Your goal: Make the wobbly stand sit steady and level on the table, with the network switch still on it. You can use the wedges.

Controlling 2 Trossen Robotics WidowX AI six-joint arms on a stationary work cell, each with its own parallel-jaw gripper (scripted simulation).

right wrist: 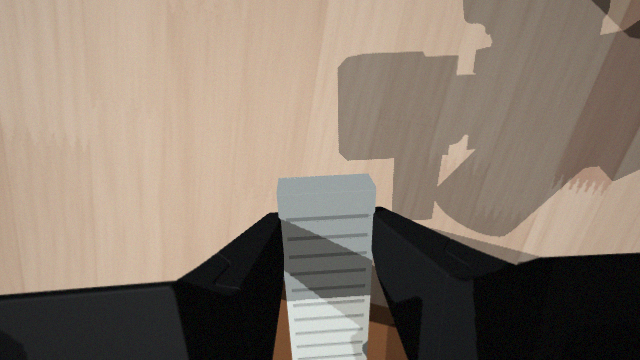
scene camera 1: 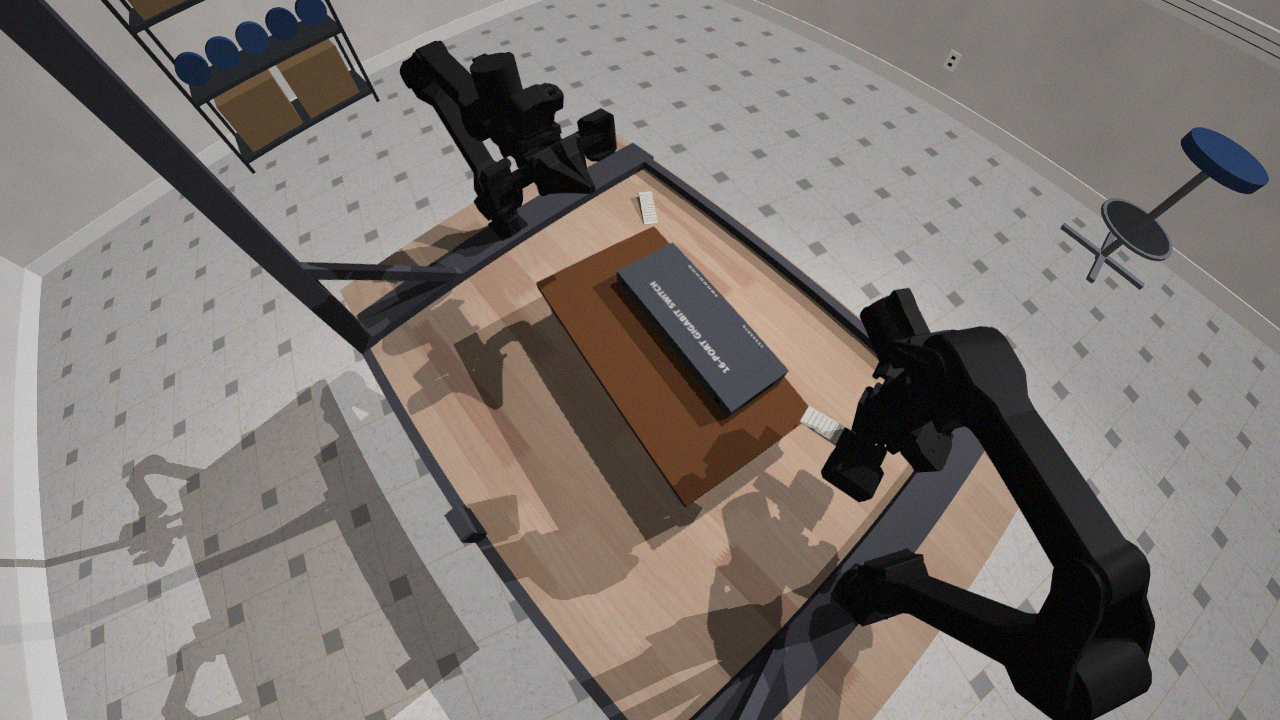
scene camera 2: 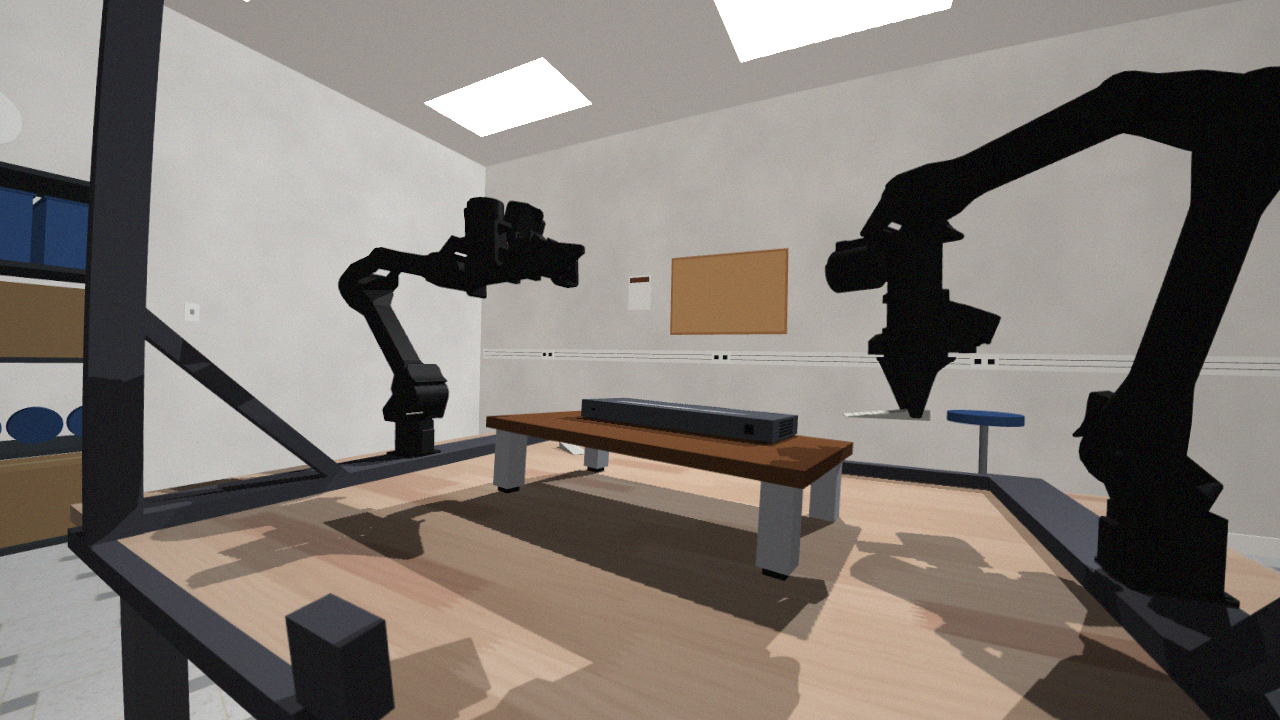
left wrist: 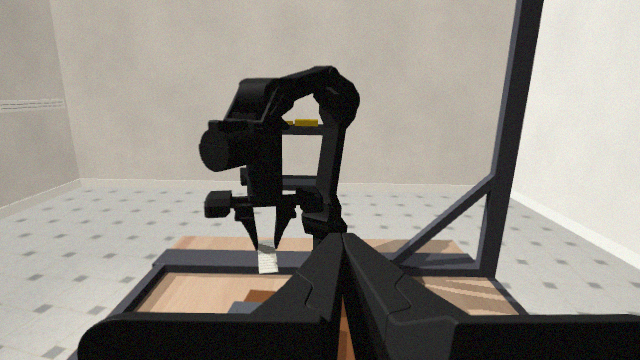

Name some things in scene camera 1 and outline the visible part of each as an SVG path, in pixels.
The left gripper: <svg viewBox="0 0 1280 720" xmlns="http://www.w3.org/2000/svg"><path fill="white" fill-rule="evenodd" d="M614 115L600 108L580 118L577 121L578 131L562 139L560 136L562 133L561 126L554 121L554 114L556 111L563 109L564 95L556 85L550 83L535 84L512 94L507 99L508 122L511 126L506 129L504 145L507 153L515 159L519 169L511 173L511 161L505 157L481 171L479 180L492 209L499 216L506 216L521 207L523 198L518 194L517 188L521 190L534 182L541 196L557 193L591 194L594 192L595 184L587 171L585 156L590 161L601 161L615 153L617 143Z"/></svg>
The right gripper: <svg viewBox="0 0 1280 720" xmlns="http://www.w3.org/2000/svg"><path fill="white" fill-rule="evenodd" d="M891 364L881 366L880 362L878 363L872 376L876 380L879 377L885 380L883 385L878 382L874 388L870 386L865 388L857 405L851 431L846 427L844 428L836 443L836 448L832 451L821 470L823 479L857 502L873 498L884 475L880 466L887 451L893 455L900 451L901 455L909 462L915 472L936 472L943 470L952 448L954 435L951 432L953 430L938 433L932 421L921 427L910 428L900 424L891 416L885 404L885 390L888 384L904 371L904 368L892 368Z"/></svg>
A dark grey network switch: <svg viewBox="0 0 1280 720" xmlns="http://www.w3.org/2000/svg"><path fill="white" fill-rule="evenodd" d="M672 242L618 270L617 281L728 418L783 379L789 370L719 291Z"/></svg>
A brown stand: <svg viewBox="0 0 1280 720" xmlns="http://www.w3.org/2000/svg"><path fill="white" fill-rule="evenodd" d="M653 226L536 282L552 309L553 317L559 326L563 326L630 429L671 487L669 490L679 505L682 504L686 507L799 426L808 405L784 377L728 418L617 281L617 270L670 244Z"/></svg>
